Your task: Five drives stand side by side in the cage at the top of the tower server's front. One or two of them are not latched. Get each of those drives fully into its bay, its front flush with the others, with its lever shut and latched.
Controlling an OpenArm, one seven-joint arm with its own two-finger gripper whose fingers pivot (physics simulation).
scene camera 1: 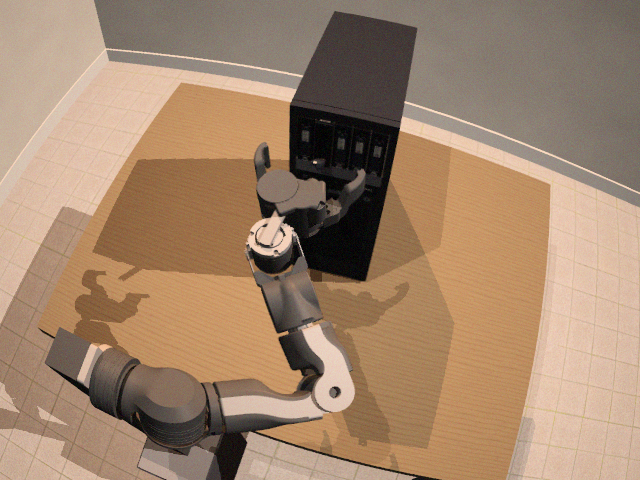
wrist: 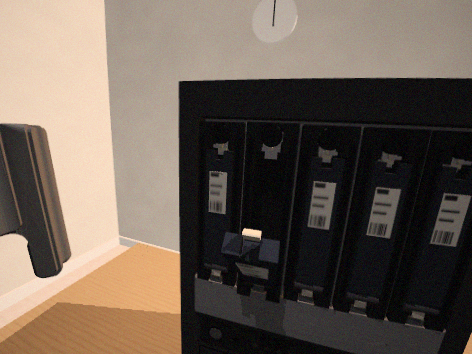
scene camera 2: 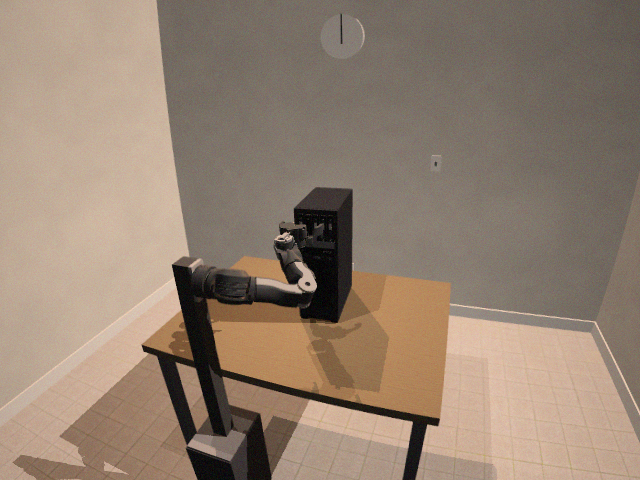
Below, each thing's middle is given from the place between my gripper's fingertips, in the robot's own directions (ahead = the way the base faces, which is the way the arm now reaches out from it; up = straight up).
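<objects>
Black tower server (scene camera 1: 358, 75), 200 mm below my hand, 230 mm ahead, 20 mm to the right. Lever (wrist: 256, 263), 40 mm below my hand, 40 mm ahead.
</objects>
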